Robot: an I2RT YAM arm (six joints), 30 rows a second.
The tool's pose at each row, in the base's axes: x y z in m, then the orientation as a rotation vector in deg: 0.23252 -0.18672 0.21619 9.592 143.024 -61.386; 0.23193 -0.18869 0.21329 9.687 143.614 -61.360; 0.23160 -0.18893 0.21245 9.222 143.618 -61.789; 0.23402 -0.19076 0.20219 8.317 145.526 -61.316; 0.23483 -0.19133 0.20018 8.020 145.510 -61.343; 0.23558 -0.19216 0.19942 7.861 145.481 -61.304; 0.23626 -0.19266 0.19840 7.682 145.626 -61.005; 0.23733 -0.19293 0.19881 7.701 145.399 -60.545; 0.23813 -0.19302 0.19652 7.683 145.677 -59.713; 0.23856 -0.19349 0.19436 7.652 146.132 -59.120; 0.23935 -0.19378 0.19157 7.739 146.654 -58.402
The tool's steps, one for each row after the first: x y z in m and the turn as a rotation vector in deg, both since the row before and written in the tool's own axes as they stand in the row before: 0.00186 0.00040 0.00301 -0.137 0.534 -0.140; 0.00066 0.00030 0.00059 0.215 -0.033 -0.411; 0.00208 0.00624 0.00844 -0.881 1.237 -1.101; 0.00005 0.00113 0.00193 -0.019 -0.099 -0.187; -0.00036 0.00010 0.00130 -0.041 -0.085 -0.079; -0.00021 0.00049 0.00121 -0.255 -0.011 -0.083; -0.00113 -0.00022 0.00026 -0.249 -0.317 0.211; 0.00015 0.00164 0.00178 -0.617 0.013 0.114; 0.00047 0.00118 0.00186 -0.500 0.231 -0.018; 0.00036 0.00178 0.00228 -0.580 0.295 0.065
